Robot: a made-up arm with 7 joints. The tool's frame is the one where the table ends. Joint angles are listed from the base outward.
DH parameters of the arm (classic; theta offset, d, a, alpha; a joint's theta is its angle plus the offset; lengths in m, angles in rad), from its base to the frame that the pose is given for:
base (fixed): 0 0.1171 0 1.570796
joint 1: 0 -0.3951 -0.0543 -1.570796
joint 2: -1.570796 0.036 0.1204 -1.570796
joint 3: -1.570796 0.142 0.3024 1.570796
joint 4: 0 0.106 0.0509 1.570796
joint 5: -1.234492 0 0.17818 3.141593
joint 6: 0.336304 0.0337 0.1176 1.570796
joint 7: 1.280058 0 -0.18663 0
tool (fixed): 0.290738 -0.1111 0 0
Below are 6 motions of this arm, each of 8 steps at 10 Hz.
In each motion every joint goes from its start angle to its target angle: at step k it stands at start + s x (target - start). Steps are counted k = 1, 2, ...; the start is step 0. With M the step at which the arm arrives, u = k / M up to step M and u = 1 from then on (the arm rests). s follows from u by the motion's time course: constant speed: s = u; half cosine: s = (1 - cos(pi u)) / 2; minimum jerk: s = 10 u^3 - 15 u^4 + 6 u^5.
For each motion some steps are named. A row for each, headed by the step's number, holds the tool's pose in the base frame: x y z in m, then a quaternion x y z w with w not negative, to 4 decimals.
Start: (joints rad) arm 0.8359 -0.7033 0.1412 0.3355 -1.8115 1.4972 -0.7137
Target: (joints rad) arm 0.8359 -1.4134 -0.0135 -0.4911 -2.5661 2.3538 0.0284
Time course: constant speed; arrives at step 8
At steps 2, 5, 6, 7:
2: -0.3012 0.2969 0.2478 -0.7780 0.0462 -0.5266 0.3394
5: -0.2601 0.3484 0.2285 -0.5192 0.1266 -0.6956 0.4801
6: -0.2452 0.3561 0.2253 -0.4346 0.1160 -0.7337 0.5093
7: -0.2314 0.3591 0.2212 -0.3589 0.0885 -0.7627 0.5307

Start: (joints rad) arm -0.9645 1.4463 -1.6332 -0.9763 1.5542 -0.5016 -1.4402
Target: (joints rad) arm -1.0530 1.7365 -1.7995 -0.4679 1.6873 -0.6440 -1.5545
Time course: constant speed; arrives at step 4
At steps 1, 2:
1: -0.2798 0.4362 0.4420 0.2472 -0.9227 -0.2456 0.1646
2: -0.3088 0.4337 0.4488 0.2321 -0.9344 -0.2422 0.1202

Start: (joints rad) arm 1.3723 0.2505 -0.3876 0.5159 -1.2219 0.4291 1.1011
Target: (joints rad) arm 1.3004 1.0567 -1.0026 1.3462 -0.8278 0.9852 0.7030
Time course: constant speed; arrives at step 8
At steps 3, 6, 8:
3: -0.1731 0.3942 -0.0712 0.2245 -0.4652 0.5175 0.6822
6: -0.2325 0.4305 -0.1124 0.1688 -0.4299 0.3887 0.7973
8: -0.2416 0.4590 -0.1523 0.1294 -0.4417 0.3016 0.8349

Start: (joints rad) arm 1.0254 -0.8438 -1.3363 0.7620 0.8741 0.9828 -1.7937
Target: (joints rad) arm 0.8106 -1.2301 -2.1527 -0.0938 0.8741 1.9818 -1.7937
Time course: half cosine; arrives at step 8
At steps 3, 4, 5, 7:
3: 0.2661 0.2712 0.3231 0.0982 0.0614 0.9894 0.0876
4: 0.3349 0.2570 0.2664 0.0888 0.1123 0.9864 0.0811
5: 0.3927 0.2447 0.1889 0.0884 0.1498 0.9835 0.0504
7: 0.4430 0.2371 0.0477 -0.0989 -0.1655 -0.9809 0.0238

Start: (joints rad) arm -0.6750 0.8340 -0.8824 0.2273 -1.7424 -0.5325 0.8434
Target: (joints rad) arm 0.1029 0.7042 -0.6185 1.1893 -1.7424 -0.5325 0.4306
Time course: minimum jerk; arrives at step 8
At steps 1, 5, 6, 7, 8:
1: -0.0741 0.2979 0.1007 0.3682 0.2963 0.5661 0.6755
5: -0.2663 0.3484 0.2814 0.2155 0.3306 0.2158 0.8932
6: -0.3120 0.3836 0.3041 0.1971 0.3272 0.1195 0.9164
7: -0.3334 0.4031 0.3128 0.1906 0.3250 0.0705 0.9236
8: -0.3372 0.4067 0.3142 0.1896 0.3246 0.0615 0.9246

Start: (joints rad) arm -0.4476 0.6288 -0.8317 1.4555 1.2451 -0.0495 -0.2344
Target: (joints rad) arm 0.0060 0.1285 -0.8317 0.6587 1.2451 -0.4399 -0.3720
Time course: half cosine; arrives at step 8
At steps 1, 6, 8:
1: 0.2404 0.7695 0.3922 -0.8000 0.3683 0.3988 0.2555
6: 0.1361 0.7234 0.5219 -0.9304 0.1064 0.1511 0.3167
8: 0.1056 0.7144 0.5360 -0.9456 0.0614 0.0947 0.3052

